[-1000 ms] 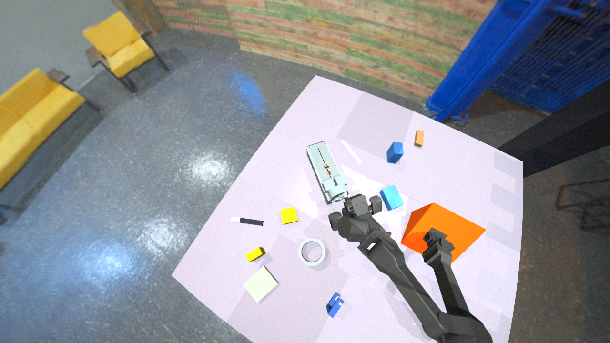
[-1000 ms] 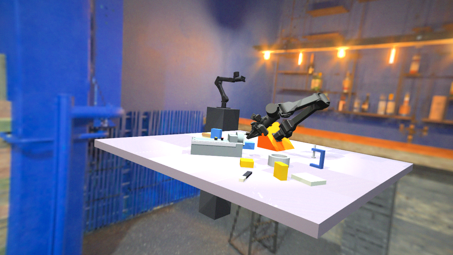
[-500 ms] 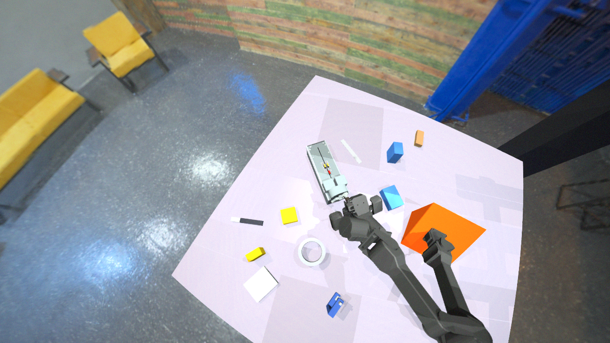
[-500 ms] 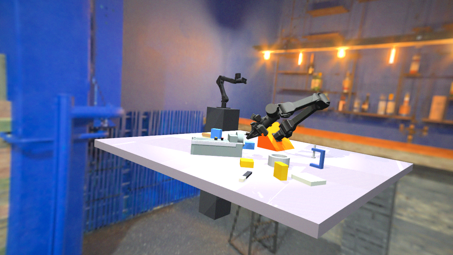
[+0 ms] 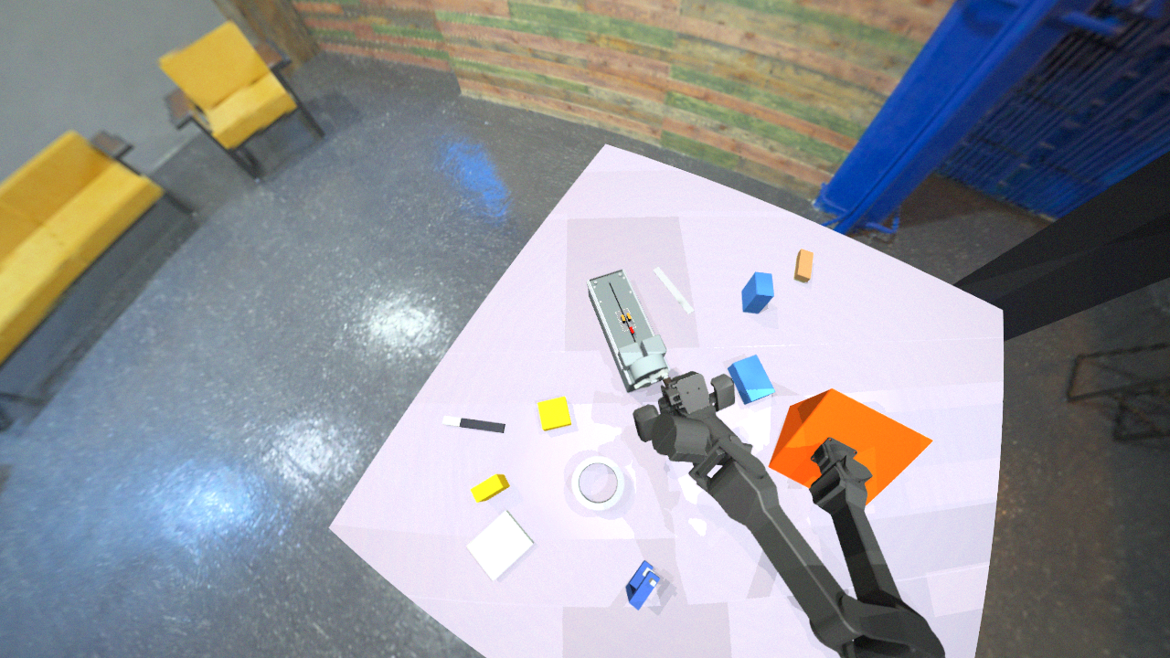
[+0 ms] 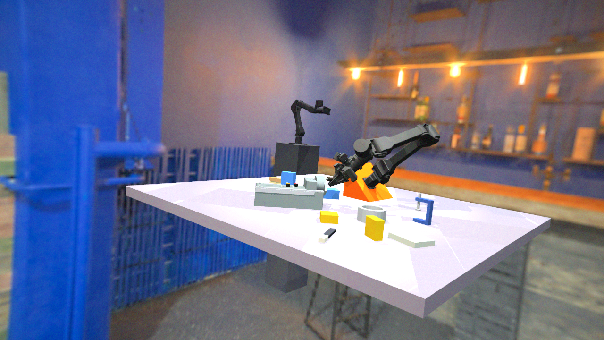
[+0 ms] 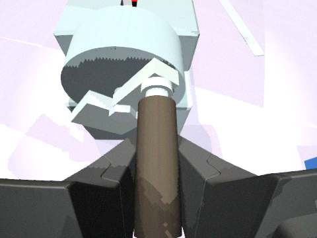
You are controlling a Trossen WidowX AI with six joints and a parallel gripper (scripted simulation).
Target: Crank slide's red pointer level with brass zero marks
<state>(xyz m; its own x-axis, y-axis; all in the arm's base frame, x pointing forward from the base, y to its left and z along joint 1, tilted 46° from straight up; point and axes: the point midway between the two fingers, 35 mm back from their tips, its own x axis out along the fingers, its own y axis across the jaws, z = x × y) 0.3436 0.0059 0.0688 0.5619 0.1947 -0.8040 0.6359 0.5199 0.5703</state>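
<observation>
Right now my gripper tip is 110 mm short of the red pointer, 70 mm to the left of it and 10 mm above it. The rest, counted from my gripper tip: brown crank handle: 10 mm behind, 10 mm to the left, 30 mm above; then metal strip: 80 mm ahead, 260 mm to the right, 90 mm below; then blue clamp: 130 mm behind, 340 mm to the left, 40 mm below.
</observation>
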